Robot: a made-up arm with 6 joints. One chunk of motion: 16 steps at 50 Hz.
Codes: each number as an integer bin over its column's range. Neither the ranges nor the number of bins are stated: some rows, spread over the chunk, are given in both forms.
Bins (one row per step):
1: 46 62 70 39 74 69
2: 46 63 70 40 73 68
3: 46 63 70 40 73 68
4: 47 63 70 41 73 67
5: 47 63 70 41 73 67
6: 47 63 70 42 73 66
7: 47 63 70 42 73 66
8: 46 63 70 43 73 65
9: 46 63 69 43 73 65
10: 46 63 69 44 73 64
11: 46 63 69 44 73 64
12: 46 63 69 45 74 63
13: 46 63 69 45 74 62
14: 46 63 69 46 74 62
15: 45 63 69 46 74 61
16: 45 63 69 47 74 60
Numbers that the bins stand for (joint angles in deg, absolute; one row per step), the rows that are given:
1: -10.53 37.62 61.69 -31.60 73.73 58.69
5: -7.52 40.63 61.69 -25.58 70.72 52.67
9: -10.53 40.63 58.69 -19.56 70.72 46.65
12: -10.53 40.63 58.69 -13.54 73.73 40.63
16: -13.54 40.63 58.69 -7.52 73.73 31.60
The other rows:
2: -10.53 40.63 61.69 -28.59 70.72 55.68
3: -10.53 40.63 61.69 -28.59 70.72 55.68
4: -7.52 40.63 61.69 -25.58 70.72 52.67
6: -7.52 40.63 61.69 -22.57 70.72 49.66
7: -7.52 40.63 61.69 -22.57 70.72 49.66
8: -10.53 40.63 61.69 -19.56 70.72 46.65
10: -10.53 40.63 58.69 -16.55 70.72 43.64
11: -10.53 40.63 58.69 -16.55 70.72 43.64
13: -10.53 40.63 58.69 -13.54 73.73 37.62
14: -10.53 40.63 58.69 -10.53 73.73 37.62
15: -13.54 40.63 58.69 -10.53 73.73 34.61

